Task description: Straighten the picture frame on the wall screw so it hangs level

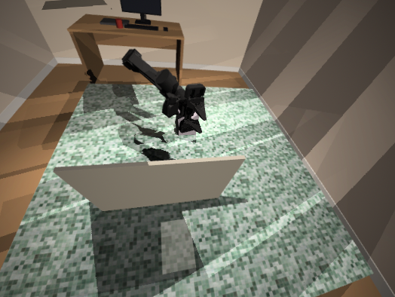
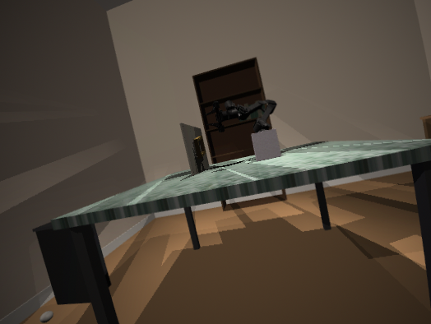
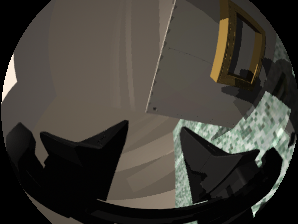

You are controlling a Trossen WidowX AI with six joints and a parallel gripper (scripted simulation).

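Right now the gold picture frame is 100 mm ahead of my gripper tip, 140 mm to the right of it and 140 mm below it. From my gripper tip the other things lie so: grey wall panel: 110 mm ahead, 140 mm to the right, 150 mm below.
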